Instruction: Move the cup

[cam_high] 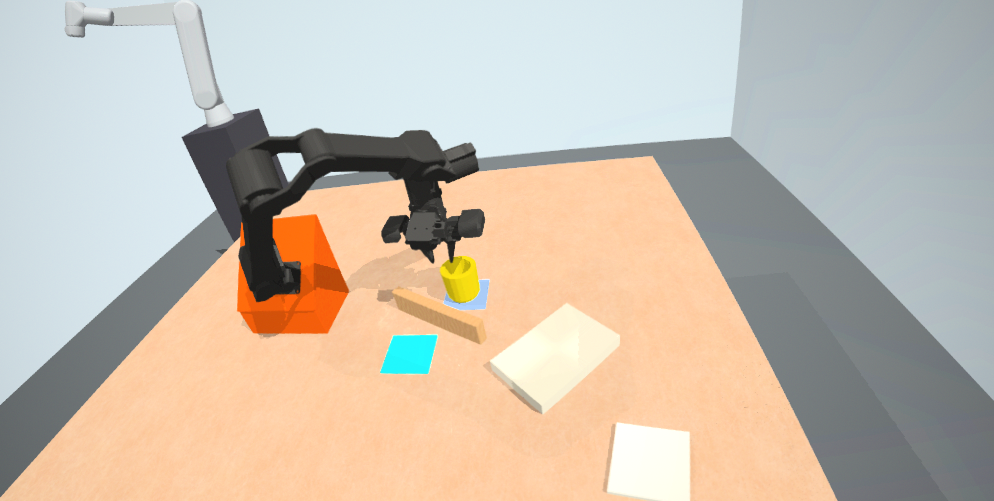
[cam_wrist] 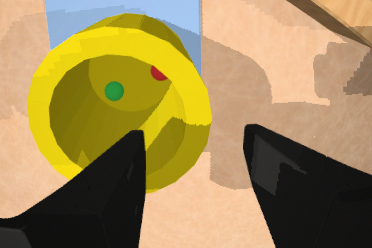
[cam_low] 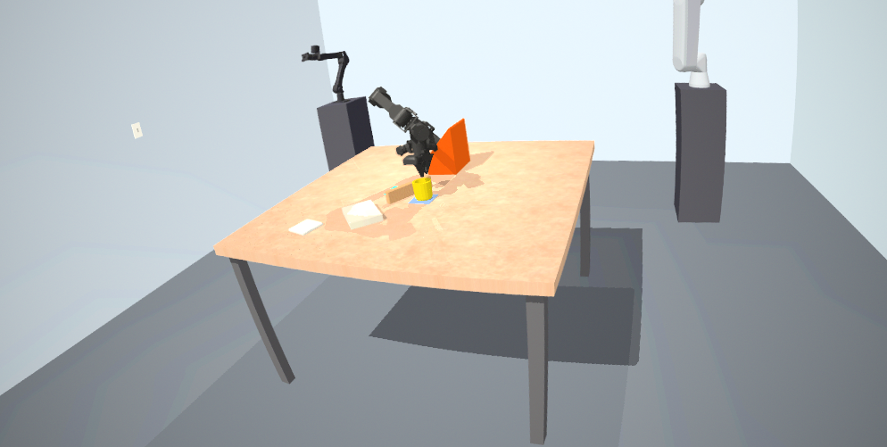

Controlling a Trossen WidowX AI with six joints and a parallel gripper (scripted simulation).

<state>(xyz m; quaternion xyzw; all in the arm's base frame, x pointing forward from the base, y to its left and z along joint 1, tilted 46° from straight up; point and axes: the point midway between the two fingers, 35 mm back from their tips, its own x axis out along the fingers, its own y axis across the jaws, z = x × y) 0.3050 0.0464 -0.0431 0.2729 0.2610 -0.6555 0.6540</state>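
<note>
My gripper tip is now 2 cm short of the yellow cup and 5 cm above it. Also, from my gripper tip: green marble 4 cm ahead, 1 cm to the left, 7 cm below; then pale blue pad 3 cm ahead, 9 cm below; then red marble 1 cm ahead, 7 cm below.
</note>
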